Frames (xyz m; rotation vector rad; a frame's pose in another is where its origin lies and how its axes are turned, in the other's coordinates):
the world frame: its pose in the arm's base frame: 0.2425 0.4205 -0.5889 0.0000 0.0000 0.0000
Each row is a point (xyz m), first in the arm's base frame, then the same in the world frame.
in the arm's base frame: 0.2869 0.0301 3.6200
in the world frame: 0.0444 -0.3904 4.2089
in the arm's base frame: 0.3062 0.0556 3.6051
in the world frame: 0.0637 -0.3649 4.1940
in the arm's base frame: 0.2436 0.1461 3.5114
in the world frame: 0.0011 -0.2744 4.1003
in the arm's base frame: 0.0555 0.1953 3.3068
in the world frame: -0.1870 -0.2252 3.8957
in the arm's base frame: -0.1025 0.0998 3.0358
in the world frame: -0.3450 -0.3207 3.6247
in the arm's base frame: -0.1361 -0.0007 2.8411
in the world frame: -0.3786 -0.4212 3.4300
